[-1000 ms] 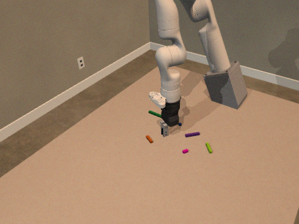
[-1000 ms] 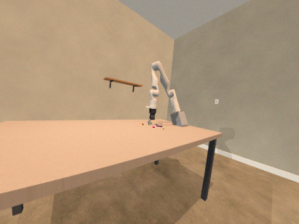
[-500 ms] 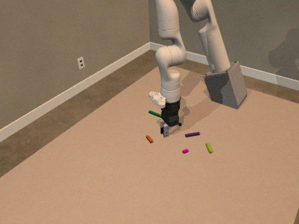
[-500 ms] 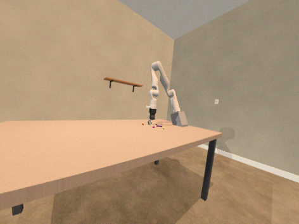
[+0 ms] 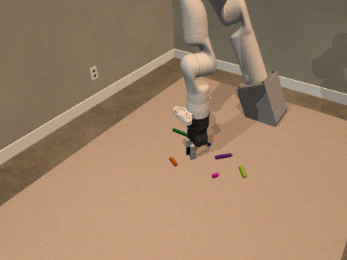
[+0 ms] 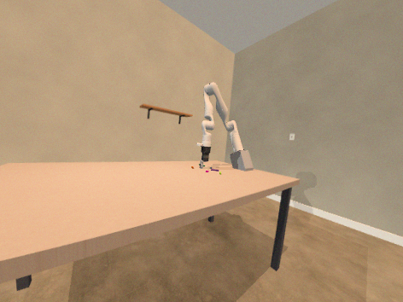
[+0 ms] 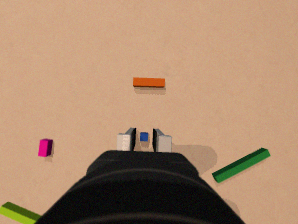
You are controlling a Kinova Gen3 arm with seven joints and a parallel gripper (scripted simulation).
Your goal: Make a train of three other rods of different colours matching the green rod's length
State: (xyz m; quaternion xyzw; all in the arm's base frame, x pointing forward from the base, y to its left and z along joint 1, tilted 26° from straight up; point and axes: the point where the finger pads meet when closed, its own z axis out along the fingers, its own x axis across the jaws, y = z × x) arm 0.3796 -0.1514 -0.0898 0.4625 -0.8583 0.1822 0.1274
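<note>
My gripper is now 50 mm short of the magenta rod, 120 mm to the right of it and 10 mm above it. Round my hand: green rod: 100 mm behind, 90 mm to the right, 10 mm below; orange rod: 60 mm ahead, 40 mm to the right, 10 mm below; purple rod: 50 mm behind, 100 mm to the left, 10 mm below.
</note>
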